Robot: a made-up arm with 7 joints. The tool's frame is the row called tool.
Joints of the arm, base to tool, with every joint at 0 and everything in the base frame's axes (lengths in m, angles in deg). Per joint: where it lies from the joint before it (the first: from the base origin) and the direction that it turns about. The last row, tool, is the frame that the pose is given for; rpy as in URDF.
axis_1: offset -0.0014 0.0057 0.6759 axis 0 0 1
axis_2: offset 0.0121 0.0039 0.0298 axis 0 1 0
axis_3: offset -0.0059 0.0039 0.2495 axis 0 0 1
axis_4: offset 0.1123 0.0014 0.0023 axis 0 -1 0
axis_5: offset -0.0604 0.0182 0.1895 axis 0 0 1
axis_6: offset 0.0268 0.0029 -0.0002 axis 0 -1 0
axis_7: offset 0.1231 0.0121 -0.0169 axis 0 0 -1
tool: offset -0.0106 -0.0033 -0.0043 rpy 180 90 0
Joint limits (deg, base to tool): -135.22..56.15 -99.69..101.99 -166.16..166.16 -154.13..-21.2 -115.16..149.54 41.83..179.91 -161..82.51
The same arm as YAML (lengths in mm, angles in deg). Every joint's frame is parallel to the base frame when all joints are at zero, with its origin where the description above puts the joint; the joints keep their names.
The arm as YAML. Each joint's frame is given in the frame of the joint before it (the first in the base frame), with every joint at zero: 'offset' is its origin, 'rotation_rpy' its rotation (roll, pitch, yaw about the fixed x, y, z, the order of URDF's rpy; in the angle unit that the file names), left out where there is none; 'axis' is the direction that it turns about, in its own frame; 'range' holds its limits. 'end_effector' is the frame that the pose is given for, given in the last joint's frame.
length_unit: mm
angle_unit: deg
chain:
  - id: axis_1
    offset: [-1.4, 5.7, 675.9]
    axis: [0.0, 0.0, 1.0]
    range: [-135.22, 56.15]
  - id: axis_2
    offset: [12.1, 3.9, 29.8]
    axis: [0.0, 1.0, 0.0]
    range: [-99.69, 101.99]
  - id: axis_3
    offset: [-5.9, 3.9, 249.5]
    axis: [0.0, 0.0, 1.0]
    range: [-166.16, 166.16]
  - id: axis_4
    offset: [112.3, 1.4, 2.3]
    axis: [0.0, -1.0, 0.0]
    range: [-154.13, -21.2]
  - id: axis_5
    offset: [-60.4, 18.2, 189.5]
    axis: [0.0, 0.0, 1.0]
    range: [-115.16, 149.54]
  - id: axis_6
    offset: [26.8, 2.9, -0.2]
    axis: [0.0, -1.0, 0.0]
    range: [41.83, 179.91]
  - id: axis_7
    offset: [123.1, 12.1, -16.9]
    axis: [0.0, 0.0, -1.0]
    range: [-161.0, 82.51]
end_effector:
  offset: [-10.6, -3.3, -4.3]
  rotation_rpy: [180.0, 90.0, 0.0]

